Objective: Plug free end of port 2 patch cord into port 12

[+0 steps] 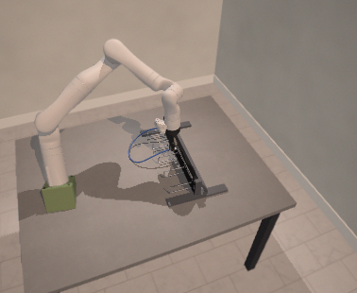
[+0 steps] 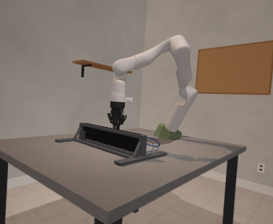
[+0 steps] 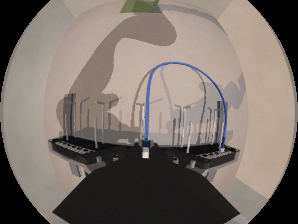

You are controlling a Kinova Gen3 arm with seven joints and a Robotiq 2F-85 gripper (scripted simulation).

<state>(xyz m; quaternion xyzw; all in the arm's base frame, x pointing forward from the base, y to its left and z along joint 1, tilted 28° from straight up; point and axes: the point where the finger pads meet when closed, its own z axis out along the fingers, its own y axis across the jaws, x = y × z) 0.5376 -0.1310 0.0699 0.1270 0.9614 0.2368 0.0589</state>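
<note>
Right now my hand is 10 mm short of the white plug and 10 mm above it.
</note>
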